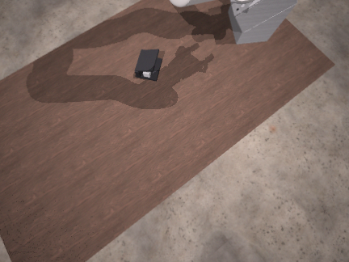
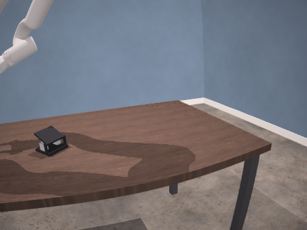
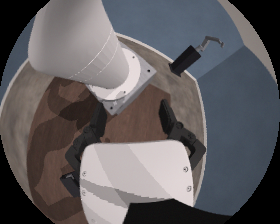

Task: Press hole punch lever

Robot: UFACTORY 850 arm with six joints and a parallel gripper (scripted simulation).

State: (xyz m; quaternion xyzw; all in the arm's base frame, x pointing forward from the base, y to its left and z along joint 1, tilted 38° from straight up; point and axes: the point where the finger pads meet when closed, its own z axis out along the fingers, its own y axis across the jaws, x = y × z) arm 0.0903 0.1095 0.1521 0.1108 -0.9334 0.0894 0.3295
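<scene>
The hole punch is 310 mm ahead of my hand, 190 mm to the right of it and 310 mm below it.
</scene>
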